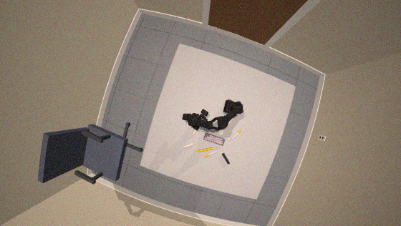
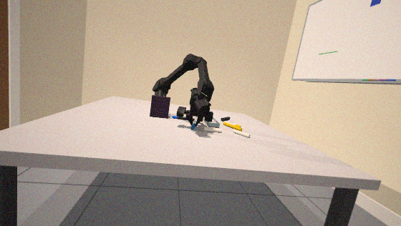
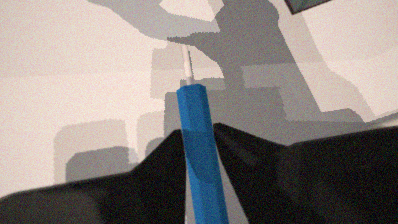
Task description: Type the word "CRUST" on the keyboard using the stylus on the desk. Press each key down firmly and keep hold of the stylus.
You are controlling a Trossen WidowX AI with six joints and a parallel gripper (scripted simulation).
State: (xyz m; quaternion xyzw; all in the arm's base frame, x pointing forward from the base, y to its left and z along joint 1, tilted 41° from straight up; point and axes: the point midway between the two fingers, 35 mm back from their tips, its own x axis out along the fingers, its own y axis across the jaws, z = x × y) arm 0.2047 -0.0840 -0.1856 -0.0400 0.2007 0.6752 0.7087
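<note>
Now: the stylus tip 10 mm ahead of my gripper tip and 50 mm to the left of it. Round my gripper tip: blue-and-black pen 80 mm behind, 170 mm to the left; then blue stylus 10 mm to the left; then yellow pen 250 mm ahead, 110 mm to the left.
</note>
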